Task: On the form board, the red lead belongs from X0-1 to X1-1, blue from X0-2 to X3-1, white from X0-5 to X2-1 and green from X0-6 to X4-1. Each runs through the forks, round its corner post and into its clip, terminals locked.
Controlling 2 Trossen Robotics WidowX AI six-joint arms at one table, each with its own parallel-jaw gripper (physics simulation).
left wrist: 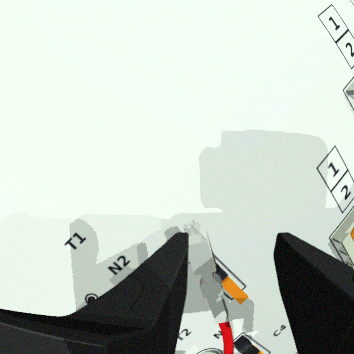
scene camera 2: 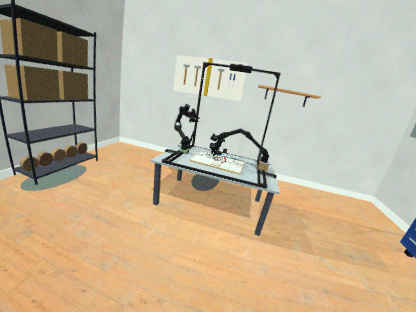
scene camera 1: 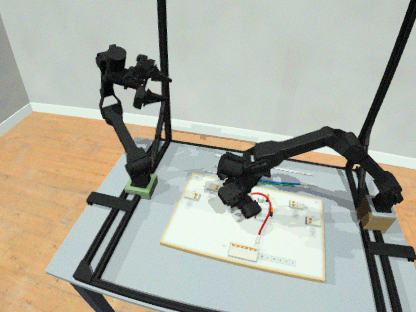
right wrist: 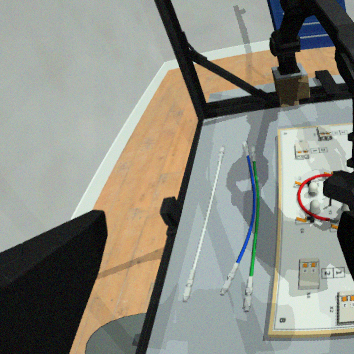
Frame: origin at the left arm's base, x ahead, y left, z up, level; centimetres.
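Seen in the pictures: left gripper, fingertip midpoint: (left wrist: 232, 244) (scene camera 2: 212, 155); right gripper, fingertip midpoint: (scene camera 2: 199, 120) (scene camera 1: 169, 90) (right wrist: 228, 224); left arm's base, origin of the base link: (scene camera 2: 264, 161) (scene camera 1: 381, 205) (right wrist: 288, 69); right arm's base, origin of the base link: (scene camera 2: 184, 148) (scene camera 1: 140, 181).
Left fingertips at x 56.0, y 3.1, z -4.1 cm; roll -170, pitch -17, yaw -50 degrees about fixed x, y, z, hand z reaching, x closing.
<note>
Offsets run from my left fingertips to a thing's top centre. "*": to the spot under its first point.
The form board {dx -8.1, dy +2.9, dz -4.1 cm} (scene camera 1: 200, 226) (scene camera 2: 200, 160) (right wrist: 309, 242) lies flat on the table. The red lead (scene camera 1: 265, 216) (right wrist: 301, 200) (left wrist: 226, 337) runs from the X0 connector {* dx -6.5, dy +15.7, dz -3.2 cm} (scene camera 1: 243, 250) up and round the posts in the board's middle. Its free terminal {dx -2.0, dy -2.1, dz -2.0 cm} (left wrist: 204, 253) lies loose on the board. My left gripper (scene camera 1: 251, 213) (scene camera 2: 214, 151) (left wrist: 232, 244) hangs low over that terminal, fingers apart on either side and holding nothing. The blue lead (scene camera 1: 282, 183) (right wrist: 250, 211), the green lead {* dx -17.3, dy -18.0, dz -5.7 cm} (scene camera 1: 273, 184) (right wrist: 256, 211) and the white lead {* dx -8.1, dy -29.5, dz -5.5 cm} (right wrist: 205, 225) lie loose on the table behind the board. My right gripper (scene camera 1: 169, 90) (scene camera 2: 197, 117) is open, raised high at the left.
Small clip connectors {dx +13.5, dy -4.6, dz -3.2 cm} (scene camera 1: 192, 195) (scene camera 1: 296, 204) (scene camera 1: 312, 220) sit on the board's left and right sides. A black frame (scene camera 1: 163, 62) rims the table and rises at the back. A shelf rack (scene camera 2: 94, 93) stands far off by the wall.
</note>
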